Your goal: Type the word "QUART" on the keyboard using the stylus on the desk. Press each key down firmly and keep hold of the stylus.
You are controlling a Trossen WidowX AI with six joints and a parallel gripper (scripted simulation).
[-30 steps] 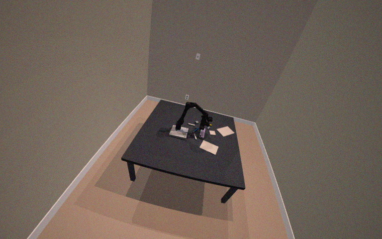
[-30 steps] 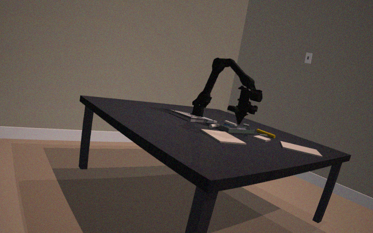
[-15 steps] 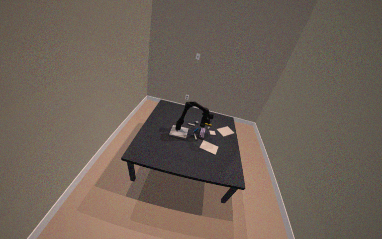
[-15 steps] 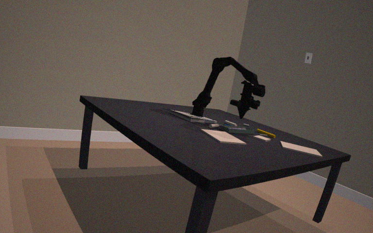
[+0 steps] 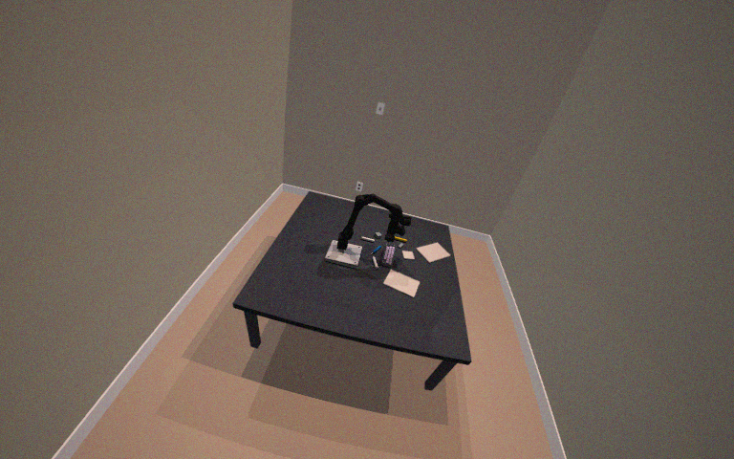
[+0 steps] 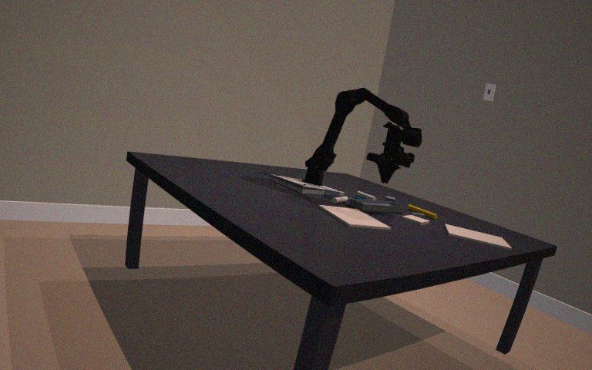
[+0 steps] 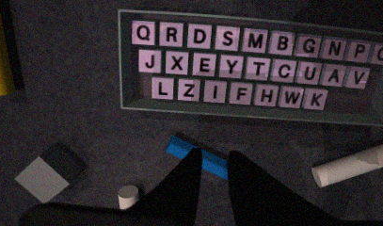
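Right now the blue stylus is 8 cm behind my gripper tip, 2 cm to the right of it and 9 cm below it. The rest, counted from my gripper tip: yellow cylinder: 11 cm ahead, 16 cm to the left, 9 cm below; then white block: 17 cm ahead, 2 cm to the right, 9 cm below; then grey stylus tip: 10 cm behind, 5 cm to the right, 9 cm below.
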